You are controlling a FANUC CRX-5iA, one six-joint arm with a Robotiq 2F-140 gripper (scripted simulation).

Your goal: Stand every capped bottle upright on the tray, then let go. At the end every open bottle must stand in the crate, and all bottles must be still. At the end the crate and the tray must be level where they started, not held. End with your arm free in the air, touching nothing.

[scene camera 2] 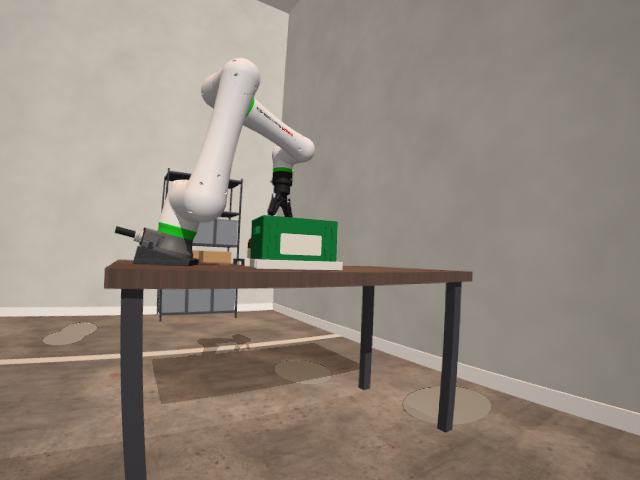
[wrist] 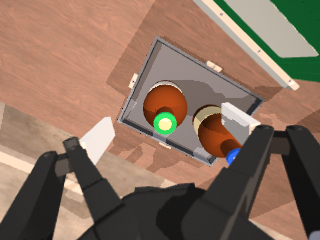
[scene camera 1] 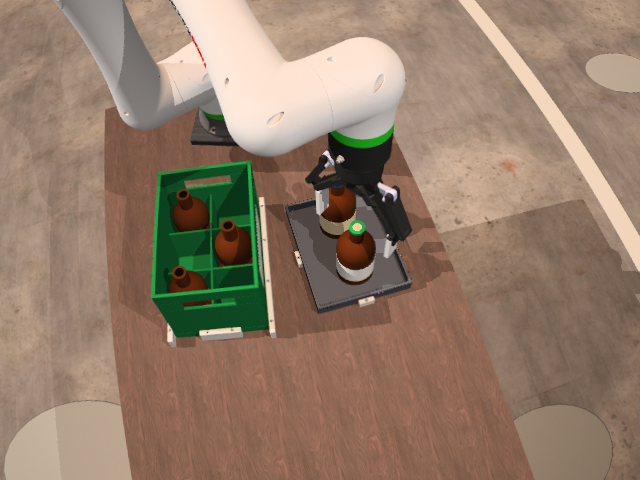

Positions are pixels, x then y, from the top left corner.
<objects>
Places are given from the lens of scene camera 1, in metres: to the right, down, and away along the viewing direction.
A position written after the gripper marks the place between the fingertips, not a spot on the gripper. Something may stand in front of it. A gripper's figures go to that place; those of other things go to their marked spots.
gripper (scene camera 1: 355, 230): 0.06, -0.02, 0.98
green crate (scene camera 1: 233, 200): -0.18, -0.08, 1.14
capped brown bottle (scene camera 1: 355, 251): 0.06, 0.02, 1.00
The marked spots on the capped brown bottle and the green crate are 0.30 m apart.
</objects>
